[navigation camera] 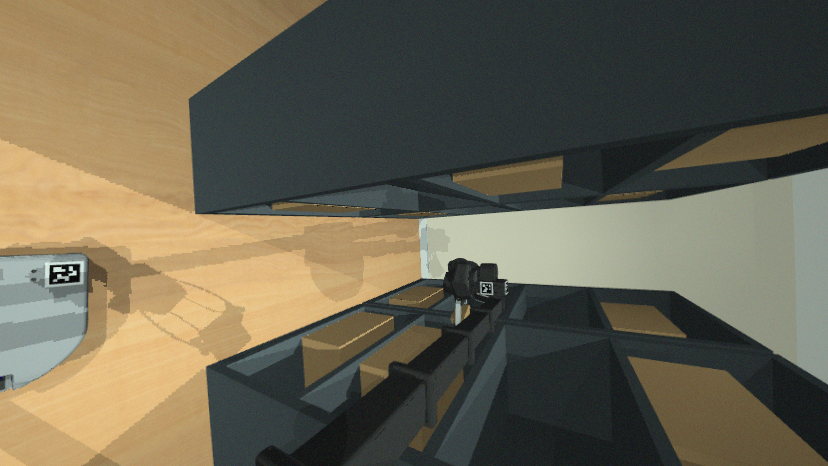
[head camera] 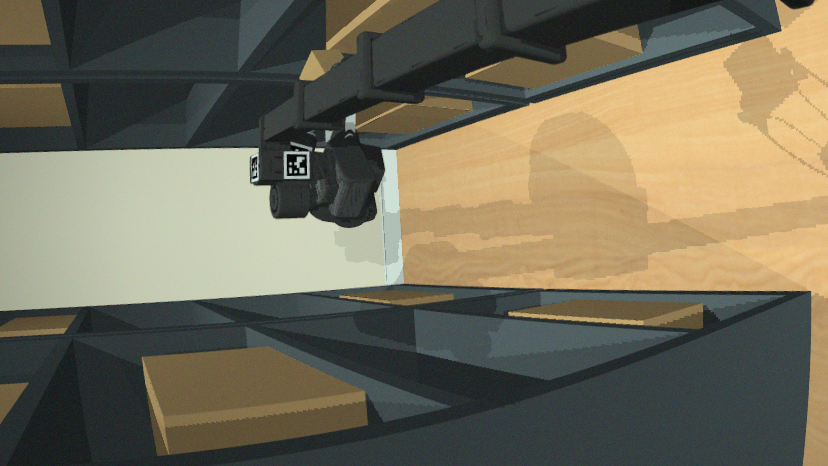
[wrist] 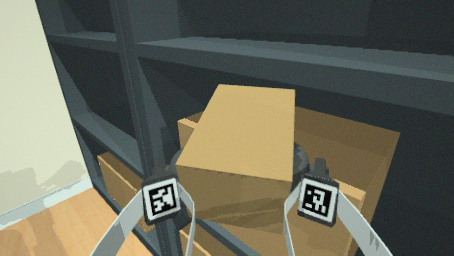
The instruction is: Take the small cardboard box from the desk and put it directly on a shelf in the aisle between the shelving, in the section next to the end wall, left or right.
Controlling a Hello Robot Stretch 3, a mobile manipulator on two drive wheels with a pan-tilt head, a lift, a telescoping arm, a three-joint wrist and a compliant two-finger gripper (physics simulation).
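Places are measured from the robot's base along level axes (x back, y right, z up), in centimetres.
Pixels of known places: gripper, fingertip midpoint: (navigation camera: 461,320) (wrist: 240,164).
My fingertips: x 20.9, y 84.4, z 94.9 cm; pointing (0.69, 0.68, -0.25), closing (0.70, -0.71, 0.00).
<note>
Ahead of a thing's pixels: the offset from my fingertips to its top centre.
The small cardboard box @(dx +0.1, dy -0.5, dz +5.0 cm) (wrist: 240,127) (head camera: 318,64) (navigation camera: 464,313) is held between the two fingers of my gripper (wrist: 240,164), which is shut on it. In the head view the arm hides part of the box and the fingers. In the wrist view the box is tilted in front of dark shelving (wrist: 300,56), with a larger cardboard box @(dx +34.5, dy +18.9, dz -14.5 cm) (wrist: 347,137) behind it. An upright post (wrist: 132,100) stands to its left, and beyond that is the section beside the end wall (wrist: 20,100). Whether the held box touches anything behind it I cannot tell.
Opposite dark shelving (head camera: 695,399) (navigation camera: 463,86) lines the aisle's other side, with cardboard boxes @(dx -58.9, dy +6.2, dz +31.2 cm) (head camera: 254,382) (navigation camera: 509,176) in it. My telescoping arm (head camera: 428,57) (navigation camera: 399,393) runs along the near shelving (navigation camera: 231,416). A grey surface with a marker (navigation camera: 34,324) shows at the left.
</note>
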